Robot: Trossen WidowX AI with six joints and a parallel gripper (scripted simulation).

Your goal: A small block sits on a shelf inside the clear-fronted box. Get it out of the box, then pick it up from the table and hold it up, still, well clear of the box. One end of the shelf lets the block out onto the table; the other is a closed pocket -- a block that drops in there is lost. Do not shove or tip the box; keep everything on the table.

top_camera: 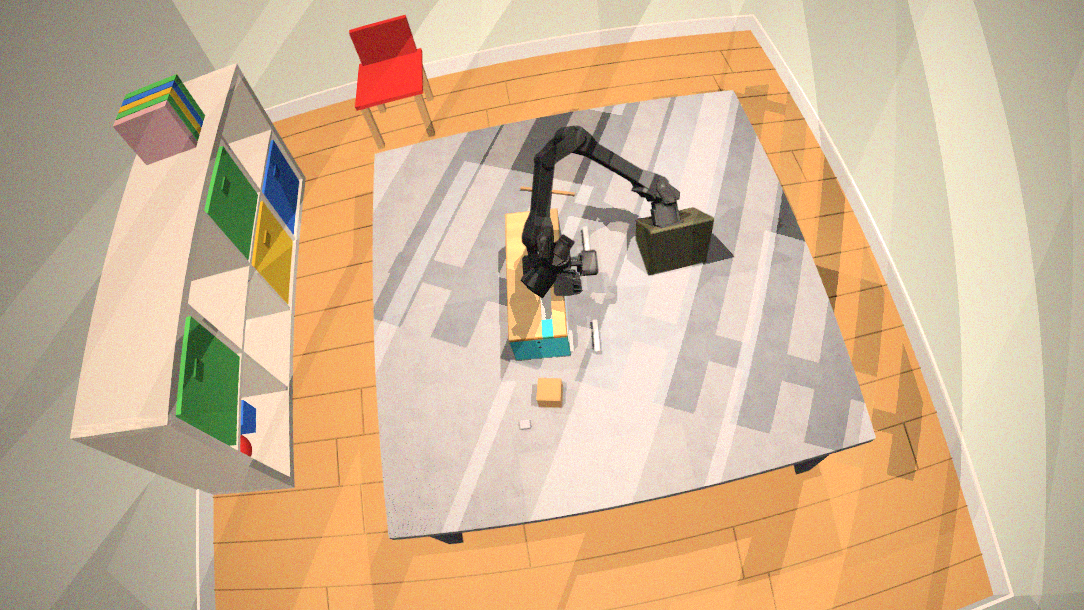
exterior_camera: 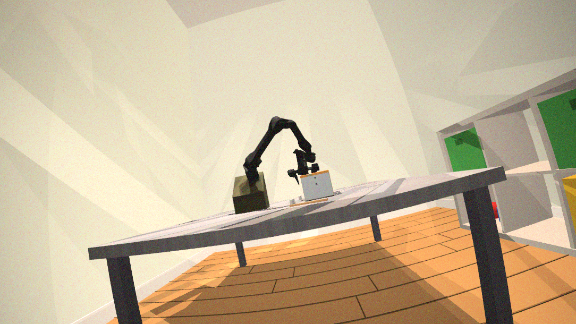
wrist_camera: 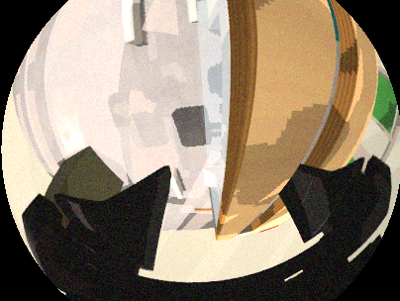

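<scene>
The tan block is 40 mm ahead of my gripper tip and 30 mm to the right of it. The rest, counted from my gripper tip: thin orange stick 60 mm behind, 340 mm to the right, 90 mm below; long tan box 30 mm ahead, 30 mm below; brown cube 130 mm ahead, 290 mm to the left, 60 mm below.
</scene>
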